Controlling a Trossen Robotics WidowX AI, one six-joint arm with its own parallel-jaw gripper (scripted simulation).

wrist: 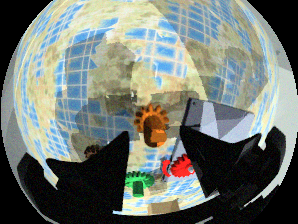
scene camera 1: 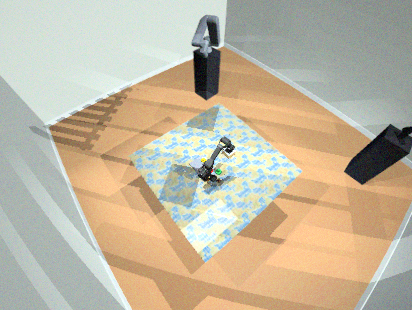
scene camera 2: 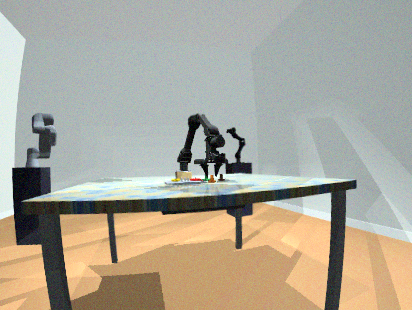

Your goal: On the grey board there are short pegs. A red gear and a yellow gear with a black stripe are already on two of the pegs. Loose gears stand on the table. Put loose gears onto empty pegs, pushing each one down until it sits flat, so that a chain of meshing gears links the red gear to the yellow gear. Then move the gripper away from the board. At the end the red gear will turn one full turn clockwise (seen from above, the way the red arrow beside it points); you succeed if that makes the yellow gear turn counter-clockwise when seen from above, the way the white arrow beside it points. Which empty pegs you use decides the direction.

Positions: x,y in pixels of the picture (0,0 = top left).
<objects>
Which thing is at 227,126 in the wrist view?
A grey board.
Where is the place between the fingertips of the gripper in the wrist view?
154,132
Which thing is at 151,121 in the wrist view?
An orange gear.
</objects>
